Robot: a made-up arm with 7 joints.
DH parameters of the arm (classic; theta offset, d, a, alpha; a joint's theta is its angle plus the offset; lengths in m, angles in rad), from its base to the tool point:
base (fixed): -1.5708 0.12 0 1.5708
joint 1: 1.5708 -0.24 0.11 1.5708
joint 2: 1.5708 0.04 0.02 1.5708
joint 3: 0 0.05 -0.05 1.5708
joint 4: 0 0.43 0.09 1.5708
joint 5: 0 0.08 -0.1 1.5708
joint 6: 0 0.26 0.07 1.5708
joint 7: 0.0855 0 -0.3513 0
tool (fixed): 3.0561 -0.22 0 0
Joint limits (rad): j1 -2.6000..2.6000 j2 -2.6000..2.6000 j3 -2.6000..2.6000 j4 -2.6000..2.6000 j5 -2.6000..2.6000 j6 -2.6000..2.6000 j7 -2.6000..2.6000
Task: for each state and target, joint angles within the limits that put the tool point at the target. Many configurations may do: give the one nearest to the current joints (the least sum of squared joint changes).
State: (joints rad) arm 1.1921 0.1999 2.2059 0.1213 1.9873 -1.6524 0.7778
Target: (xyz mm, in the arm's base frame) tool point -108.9 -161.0 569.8
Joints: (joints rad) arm 1.3977 0.1167 2.4091 0.2223 1.9424 -1.6806 0.7838
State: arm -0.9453 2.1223 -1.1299 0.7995 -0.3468 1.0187 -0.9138
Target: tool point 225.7 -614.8 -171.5
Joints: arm -1.2966 2.1880 -1.3246 0.5371 -0.6199 1.0970 -0.8282
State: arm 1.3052 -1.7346 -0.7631 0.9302 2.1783 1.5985 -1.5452
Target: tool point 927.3 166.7 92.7
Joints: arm 1.1259 -1.6462 -0.6749 1.3253 1.4920 1.6712 -1.3525
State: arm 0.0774 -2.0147 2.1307 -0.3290 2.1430 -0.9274 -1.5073
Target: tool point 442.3 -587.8 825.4
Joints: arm 0.2733 -2.3844 1.7332 0.0032 1.5922 -0.9783 -1.4248
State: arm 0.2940 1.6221 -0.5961 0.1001 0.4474 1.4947 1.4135
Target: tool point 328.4 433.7 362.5
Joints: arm 0.5942 1.6353 -0.2935 0.1710 0.5084 1.4966 1.3599
